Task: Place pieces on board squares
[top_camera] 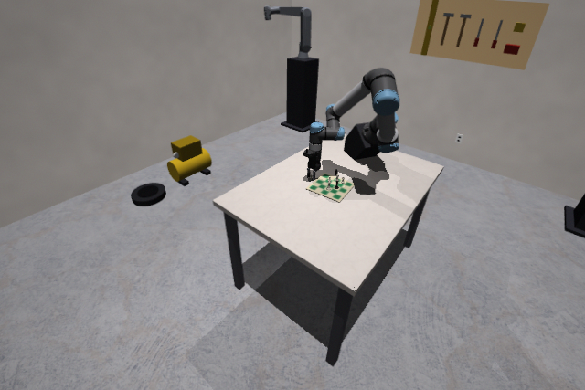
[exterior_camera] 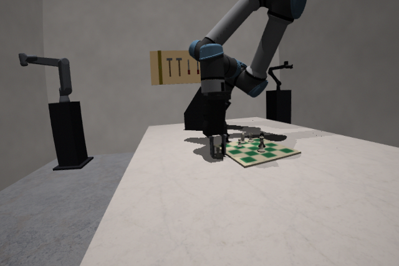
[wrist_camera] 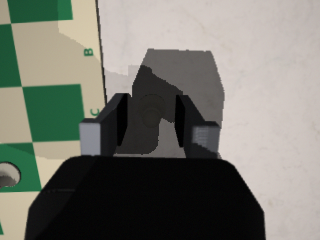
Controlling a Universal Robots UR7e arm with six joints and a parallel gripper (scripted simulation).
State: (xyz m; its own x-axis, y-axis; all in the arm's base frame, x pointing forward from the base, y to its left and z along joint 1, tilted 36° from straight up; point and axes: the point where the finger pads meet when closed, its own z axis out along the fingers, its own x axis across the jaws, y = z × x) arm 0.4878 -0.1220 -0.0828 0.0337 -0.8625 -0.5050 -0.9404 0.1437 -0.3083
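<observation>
Now: hand 14 cm to the right of the cream chessboard, 2 cm above it and 1 cm past it.
</observation>
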